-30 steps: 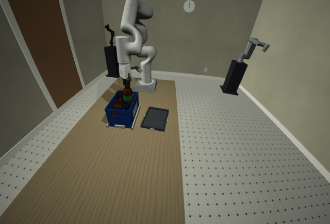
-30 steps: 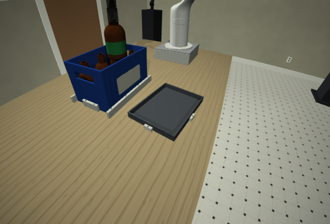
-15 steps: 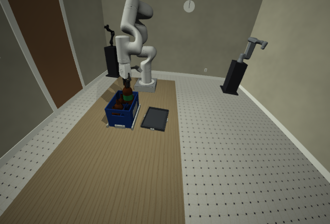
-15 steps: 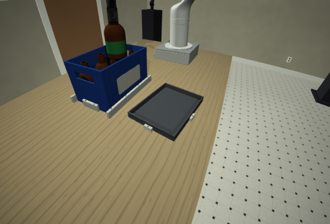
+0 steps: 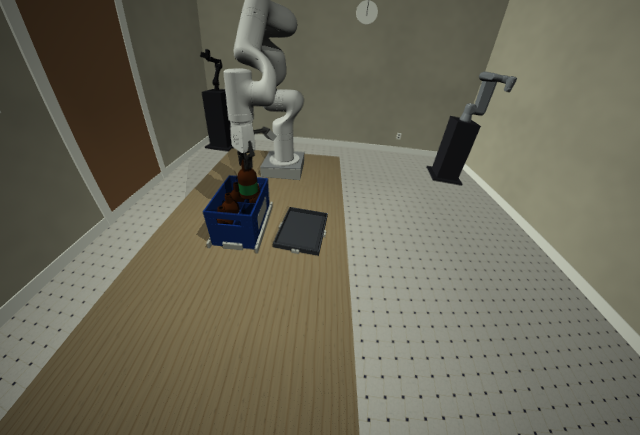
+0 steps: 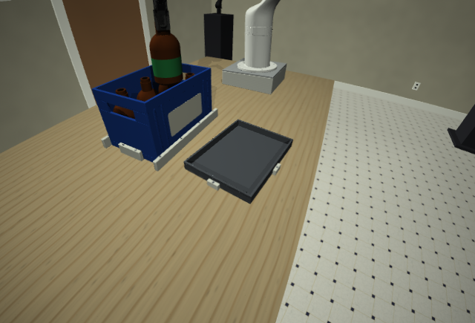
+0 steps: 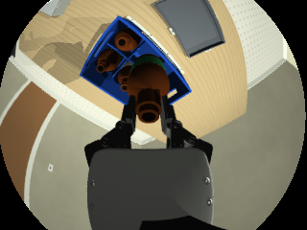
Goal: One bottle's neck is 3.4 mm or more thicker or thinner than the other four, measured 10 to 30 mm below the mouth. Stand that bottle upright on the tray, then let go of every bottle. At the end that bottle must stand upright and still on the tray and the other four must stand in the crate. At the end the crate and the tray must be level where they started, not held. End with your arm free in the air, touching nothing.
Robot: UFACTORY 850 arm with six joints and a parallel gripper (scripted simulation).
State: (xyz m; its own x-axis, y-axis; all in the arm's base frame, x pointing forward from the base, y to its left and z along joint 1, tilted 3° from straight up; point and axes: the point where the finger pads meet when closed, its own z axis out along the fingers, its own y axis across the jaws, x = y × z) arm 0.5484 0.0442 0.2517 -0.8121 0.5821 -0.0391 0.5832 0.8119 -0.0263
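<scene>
Now: hand 7 cm above the bottle. From my hand the other things lie so: dark grey tray 31 cm below, 22 cm to the left, 3 cm behind; then blue crate 24 cm below, 4 cm to the right, 1 cm ahead.
</scene>
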